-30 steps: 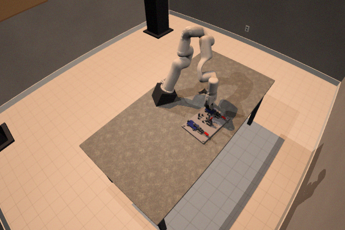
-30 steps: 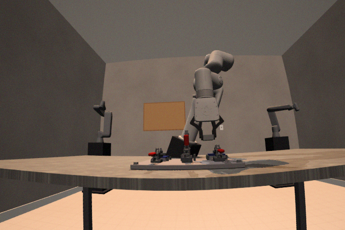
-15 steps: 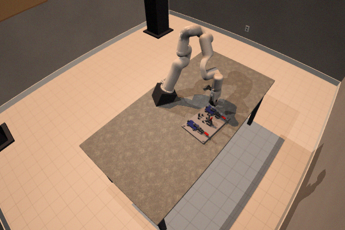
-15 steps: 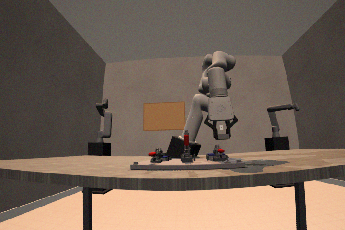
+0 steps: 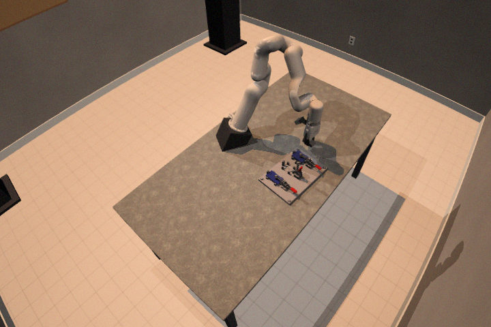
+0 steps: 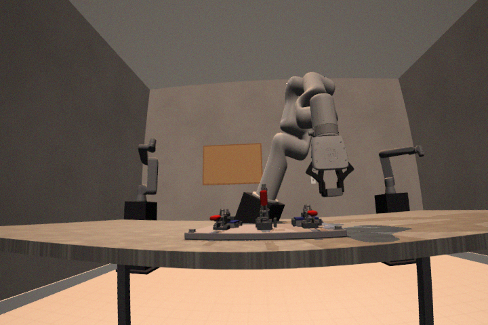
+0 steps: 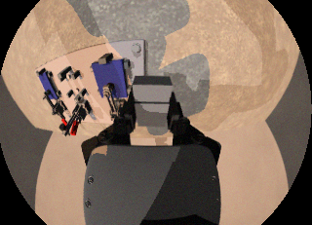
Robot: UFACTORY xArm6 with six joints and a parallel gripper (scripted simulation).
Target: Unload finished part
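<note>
Right now the blue blank is 8 cm to the right of my hand and 8 cm below it. Round my hand: fixture plate 19 cm to the right, 10 cm below, 4 cm ahead; then grey finished part 1 cm below, 1 cm behind.
</note>
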